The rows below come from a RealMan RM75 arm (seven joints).
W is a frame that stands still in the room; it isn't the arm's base.
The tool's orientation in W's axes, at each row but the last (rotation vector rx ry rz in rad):
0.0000, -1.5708, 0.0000
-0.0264, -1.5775, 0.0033
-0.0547, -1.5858, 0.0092
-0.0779, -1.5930, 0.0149
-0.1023, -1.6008, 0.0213
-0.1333, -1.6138, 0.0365
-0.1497, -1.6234, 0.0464
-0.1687, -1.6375, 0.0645
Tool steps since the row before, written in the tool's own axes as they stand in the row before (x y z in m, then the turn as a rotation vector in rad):
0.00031, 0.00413, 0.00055, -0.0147, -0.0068, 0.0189
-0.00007, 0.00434, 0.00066, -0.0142, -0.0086, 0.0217
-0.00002, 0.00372, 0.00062, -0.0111, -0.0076, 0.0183
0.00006, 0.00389, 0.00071, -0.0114, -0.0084, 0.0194
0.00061, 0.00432, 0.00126, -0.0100, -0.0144, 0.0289
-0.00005, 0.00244, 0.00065, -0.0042, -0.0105, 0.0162
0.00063, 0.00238, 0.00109, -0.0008, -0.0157, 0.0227
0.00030, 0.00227, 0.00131, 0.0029, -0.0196, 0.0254
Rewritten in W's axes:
-0.00055, 0.00413, 0.00031, -0.0189, -0.0068, -0.0147
-0.00060, 0.00435, -0.00016, -0.0217, -0.0085, -0.0142
-0.00051, 0.00373, -0.00018, -0.0183, -0.0075, -0.0111
-0.00055, 0.00391, -0.00018, -0.0195, -0.0083, -0.0114
-0.00105, 0.00441, 0.00023, -0.0293, -0.0137, -0.0098
-0.00049, 0.00245, -0.00034, -0.0166, -0.0099, -0.0038
-0.00096, 0.00250, 0.00027, -0.0237, -0.0142, -0.0002
-0.00116, 0.00236, -0.00013, -0.0269, -0.0174, 0.0038

